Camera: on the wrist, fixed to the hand. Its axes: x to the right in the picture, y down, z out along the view.
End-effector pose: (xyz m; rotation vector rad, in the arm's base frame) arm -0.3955 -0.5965 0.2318 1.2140 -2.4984 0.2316
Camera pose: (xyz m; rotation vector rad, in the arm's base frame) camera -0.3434 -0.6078 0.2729 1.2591 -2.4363 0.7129
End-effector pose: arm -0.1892 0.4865 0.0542 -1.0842 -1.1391 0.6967
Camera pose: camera -0.1500 0.4496 0.0946 -0.8464 -0.8850 0.7921
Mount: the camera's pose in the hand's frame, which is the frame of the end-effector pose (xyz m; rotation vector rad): -0.0058 -0.0476 -0.0472 0.3245 0.1132 0.0163
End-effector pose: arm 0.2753 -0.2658 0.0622 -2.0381 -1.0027 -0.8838
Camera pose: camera 0.2199 -0.2838 0.0959 -1.7034 -0.9945 -0.7633
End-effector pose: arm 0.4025 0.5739 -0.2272 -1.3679 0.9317 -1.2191
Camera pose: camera 0.3513 0.5782 -0.1838 -1.0414 0.7798 -1.3791
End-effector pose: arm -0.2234 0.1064 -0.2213 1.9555 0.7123 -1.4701
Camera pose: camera -0.2280 0.1728 -0.2117 2.2969 0.5283 -1.5523
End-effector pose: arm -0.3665 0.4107 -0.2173 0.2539 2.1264 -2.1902
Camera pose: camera -0.3659 0.4591 -0.1706 -0.4182 -1.7804 2.5347
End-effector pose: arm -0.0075 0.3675 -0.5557 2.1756 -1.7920 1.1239
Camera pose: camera 0.0124 0.4106 -0.5080 -2.1189 1.6131 -1.5401
